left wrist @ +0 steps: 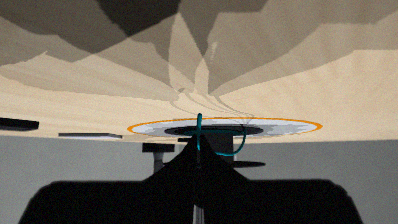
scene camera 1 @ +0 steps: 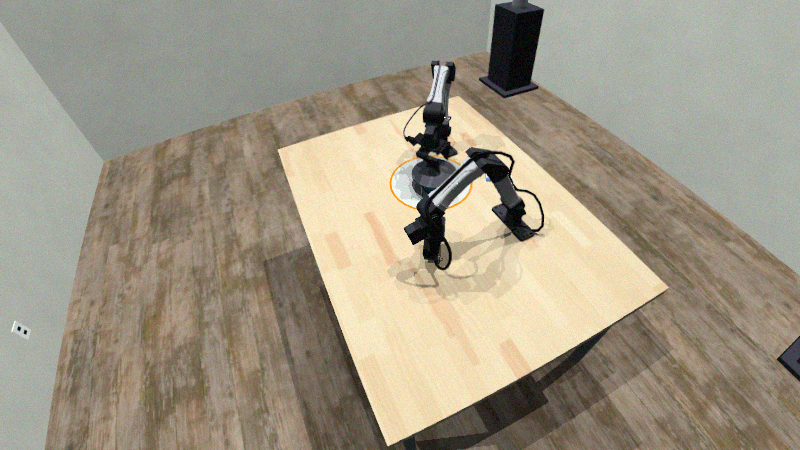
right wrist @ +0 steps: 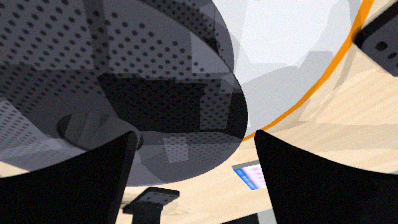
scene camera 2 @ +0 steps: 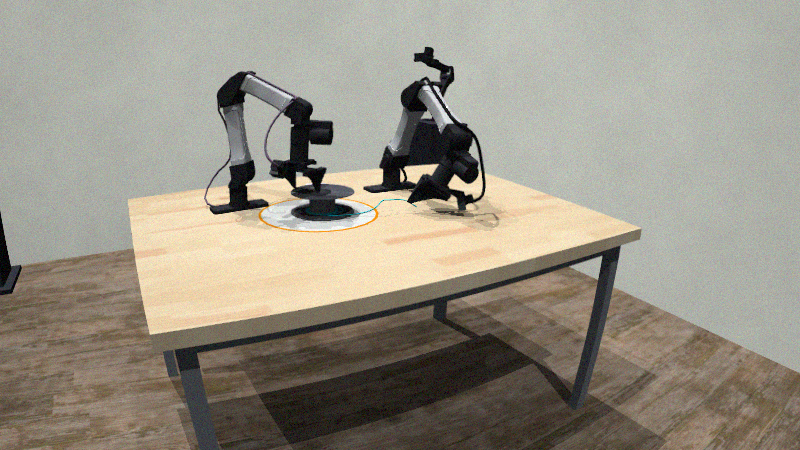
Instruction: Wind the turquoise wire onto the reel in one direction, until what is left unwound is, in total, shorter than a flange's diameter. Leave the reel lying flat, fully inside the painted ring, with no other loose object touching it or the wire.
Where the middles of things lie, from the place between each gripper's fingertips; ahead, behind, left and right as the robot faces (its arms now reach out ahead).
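The dark reel (scene camera 2: 325,203) is 120 mm behind my left hand (scene camera 2: 408,202) and 240 mm to the right of it.
As for my right hand, it is 30 mm above the dark reel, 30 mm to the right of it and 60 mm short of it. Going by its middle, the dark reel is nearer to my right hand than to my left hand.
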